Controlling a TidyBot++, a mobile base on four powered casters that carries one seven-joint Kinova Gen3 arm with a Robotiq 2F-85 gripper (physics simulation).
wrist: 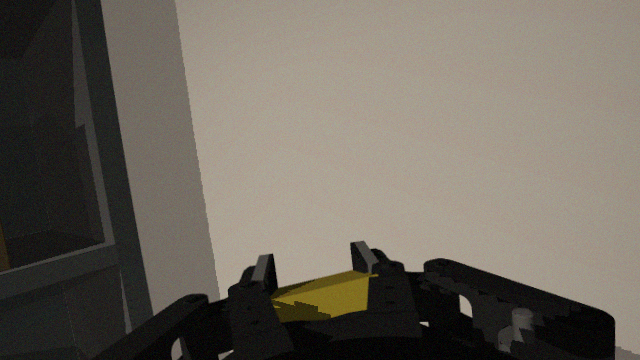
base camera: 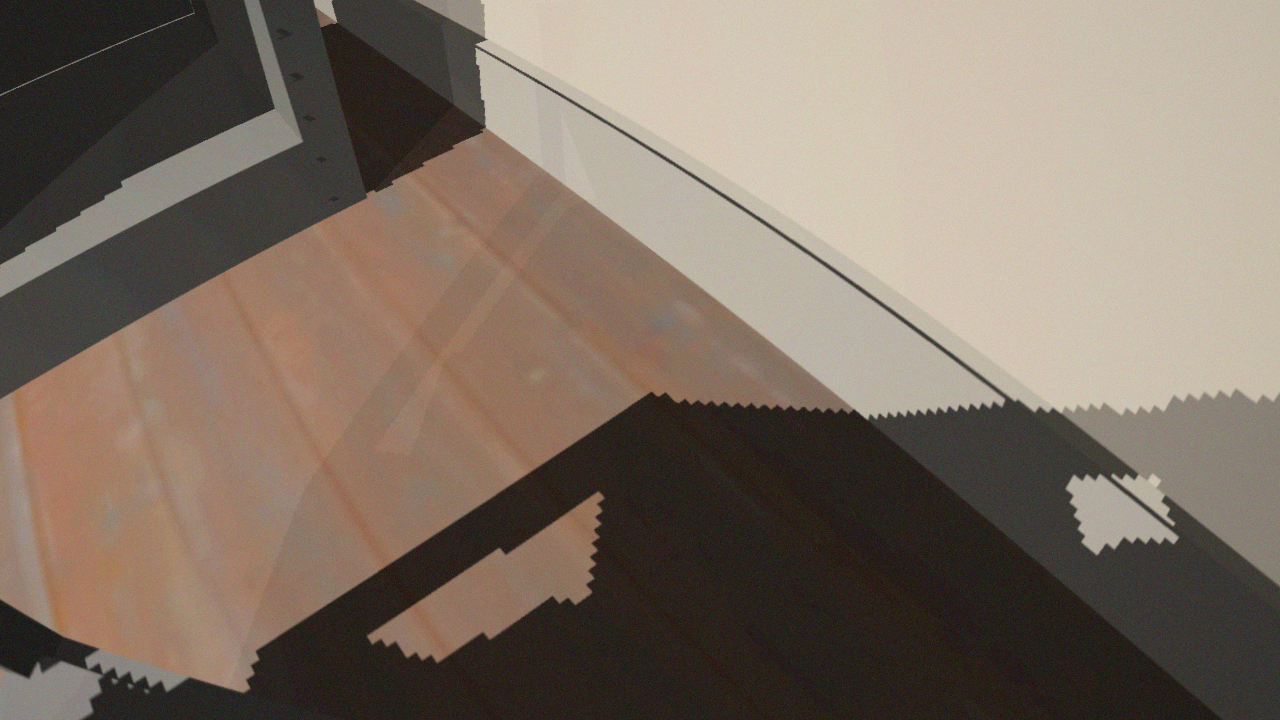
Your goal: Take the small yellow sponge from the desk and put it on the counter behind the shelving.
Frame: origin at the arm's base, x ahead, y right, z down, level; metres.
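Where they show: gripper, fingertip midpoint: [wrist: 314, 266].
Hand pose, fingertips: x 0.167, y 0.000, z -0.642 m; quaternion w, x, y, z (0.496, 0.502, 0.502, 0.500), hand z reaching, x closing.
Each offset is from my fingertips to the top centre of the thing. "spot": to the spot under its first point. Level surfaces: height alone.
My gripper [wrist: 314, 266] is shut on the small yellow sponge @(dx -0.040, dy +0.003, dz -0.012 m) [wrist: 330, 297], which sits between the two fingers at the bottom of the wrist view. Part of the sponge is in shadow. Grey shelving shows at the left edge of the wrist view, its upright post @(spot: dx +0.392, dy -0.293, dz -0.078 m) [wrist: 117, 165] close to the left of the gripper, and at the upper left of the base camera view, where its bottom beam @(spot: dx +0.277, dy -0.400, dz +1.003 m) [base camera: 170, 259] stands on the floor. The desk and the counter do not show in either view.
A pale wall [base camera: 895, 161] [wrist: 400, 125] with a light baseboard [base camera: 716, 241] runs along the right. A dark gap lies between the shelving's end post @(spot: dx +0.393, dy -0.292, dz +0.942 m) [base camera: 326, 107] and the wall. Dark shadow covers part of the wooden floor @(dz +1.038 m) [base camera: 268, 358]. A brown edge shows inside the shelving.
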